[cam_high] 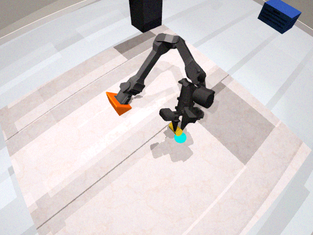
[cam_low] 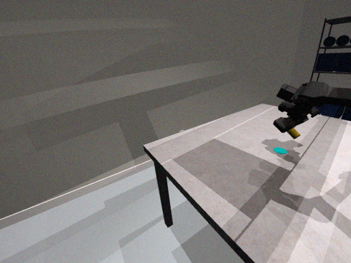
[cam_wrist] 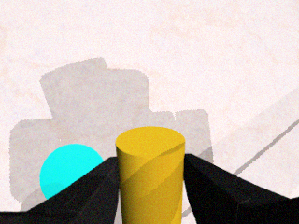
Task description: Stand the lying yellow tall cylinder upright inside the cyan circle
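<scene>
My gripper tip is 12 cm above the cyan circle and 3 cm to the right of it. The rest, counted from my gripper tip: yellow tall cylinder (2 cm behind, 1 cm below).
</scene>
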